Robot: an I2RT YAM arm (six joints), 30 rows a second.
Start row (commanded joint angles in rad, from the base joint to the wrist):
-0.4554 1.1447 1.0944 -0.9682 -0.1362 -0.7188
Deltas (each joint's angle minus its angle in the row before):
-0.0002 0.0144 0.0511 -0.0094 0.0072 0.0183
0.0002 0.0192 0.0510 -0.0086 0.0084 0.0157
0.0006 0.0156 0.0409 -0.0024 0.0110 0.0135
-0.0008 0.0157 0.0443 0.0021 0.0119 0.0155
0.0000 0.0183 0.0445 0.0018 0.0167 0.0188
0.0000 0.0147 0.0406 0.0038 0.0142 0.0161
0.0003 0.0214 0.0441 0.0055 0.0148 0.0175
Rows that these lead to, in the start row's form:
-0.4556 1.1591 1.1455 -0.9776 -0.1290 -0.7005
-0.4554 1.1783 1.1965 -0.9862 -0.1206 -0.6848
-0.4548 1.1939 1.2374 -0.9886 -0.1096 -0.6713
-0.4556 1.2096 1.2817 -0.9865 -0.0977 -0.6558
-0.4556 1.2279 1.3262 -0.9847 -0.0810 -0.6370
-0.4556 1.2426 1.3668 -0.9809 -0.0668 -0.6209
-0.4553 1.2640 1.4109 -0.9754 -0.0520 -0.6034

